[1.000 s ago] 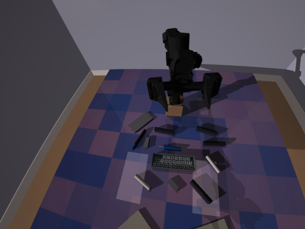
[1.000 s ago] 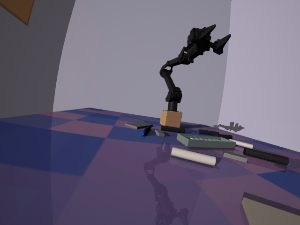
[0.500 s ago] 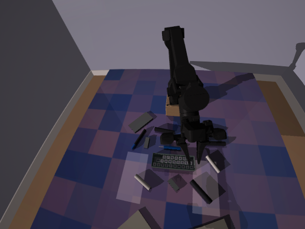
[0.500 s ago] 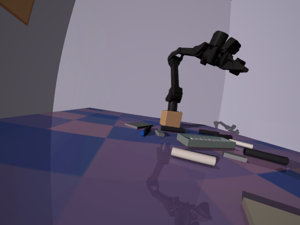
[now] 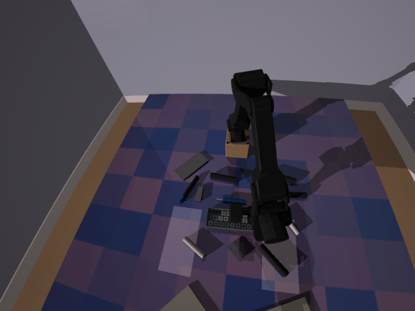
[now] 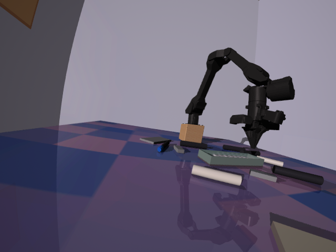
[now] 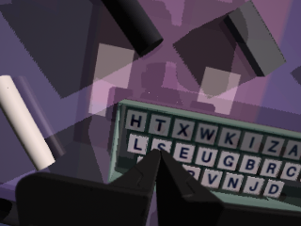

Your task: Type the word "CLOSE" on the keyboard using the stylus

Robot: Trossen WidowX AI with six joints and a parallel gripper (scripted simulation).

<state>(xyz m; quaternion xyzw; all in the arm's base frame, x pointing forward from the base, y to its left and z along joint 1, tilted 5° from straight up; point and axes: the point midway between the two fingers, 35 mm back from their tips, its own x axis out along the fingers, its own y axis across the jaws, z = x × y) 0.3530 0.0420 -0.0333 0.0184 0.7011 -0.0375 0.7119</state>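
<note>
Right now the blue stylus is 100 mm to the right of my gripper tip, 100 mm behind it and 50 mm below it. The rest, counted from my gripper tip: grey slab 270 mm behind, 260 mm to the right, 50 mm below; then small grey block 90 mm ahead, 70 mm to the right, 50 mm below; then blue-tipped pen 280 mm to the right, 130 mm behind, 50 mm below.
</note>
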